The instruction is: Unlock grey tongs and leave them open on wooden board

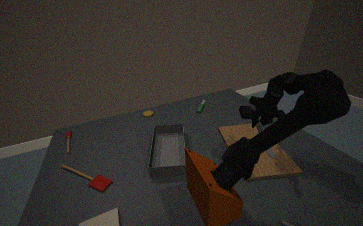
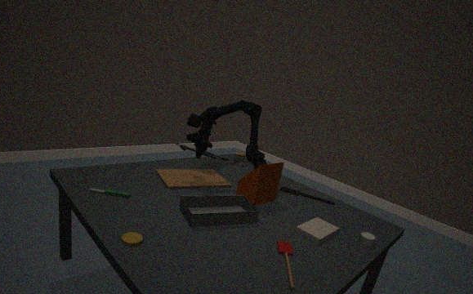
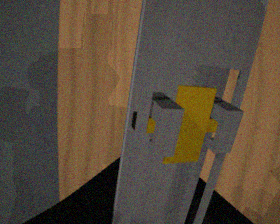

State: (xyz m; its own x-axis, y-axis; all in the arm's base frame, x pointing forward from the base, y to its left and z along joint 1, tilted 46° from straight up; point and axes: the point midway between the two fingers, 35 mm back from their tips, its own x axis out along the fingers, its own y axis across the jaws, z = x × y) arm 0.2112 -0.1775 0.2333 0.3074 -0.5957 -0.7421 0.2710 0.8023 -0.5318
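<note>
My gripper tip is 40 mm below the yellow lock piece, 20 mm to the left of it and 20 mm short of it. The rest, counted from my gripper tip: white block: 680 mm to the left, 210 mm behind, 110 mm below; grey roasting tin: 390 mm to the left, 120 mm ahead, 100 mm below; wooden board: 120 mm below, 10 mm to the right.
</note>
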